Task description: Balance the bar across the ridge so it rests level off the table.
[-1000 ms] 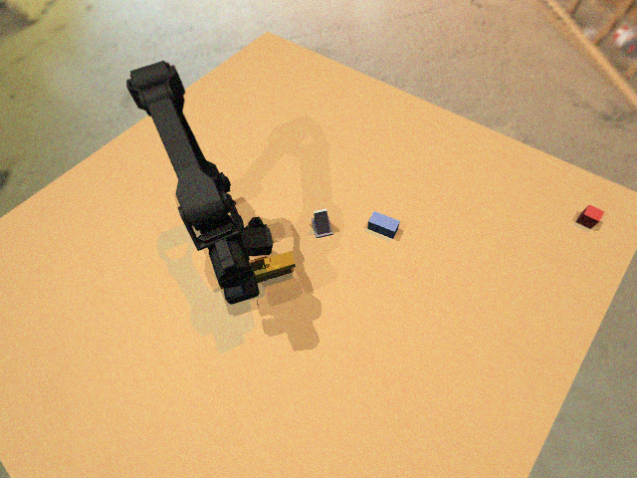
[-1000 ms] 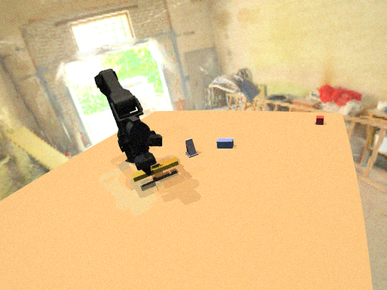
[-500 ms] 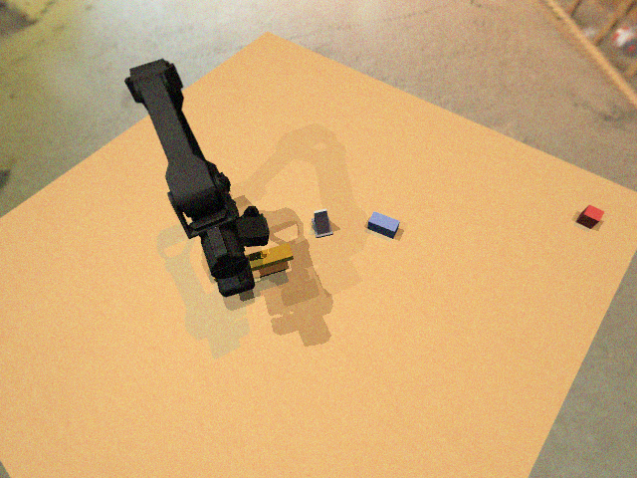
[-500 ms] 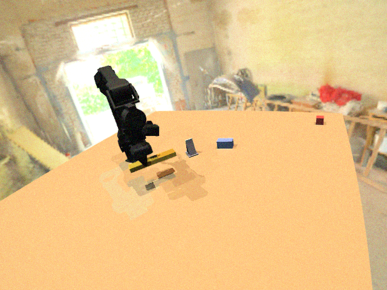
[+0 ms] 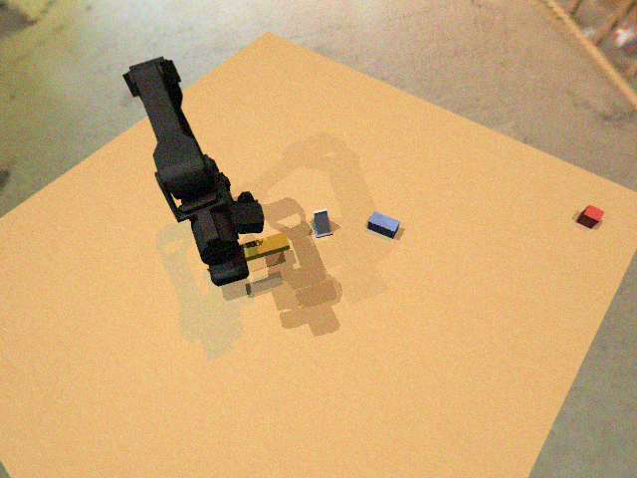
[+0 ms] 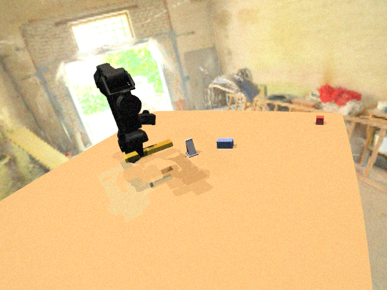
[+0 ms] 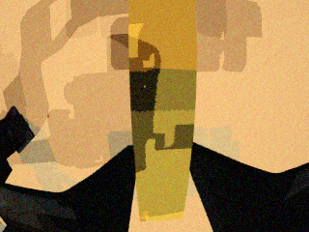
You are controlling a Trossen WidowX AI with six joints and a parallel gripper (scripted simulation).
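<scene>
My gripper tip is now 20 mm to the right of the yellow bar and 20 mm short of it. From my gripper tip the other things lie so: blue block 300 mm to the left, 160 mm ahead, 100 mm below; small red block 600 mm to the left, 530 mm ahead, 100 mm below.
</scene>
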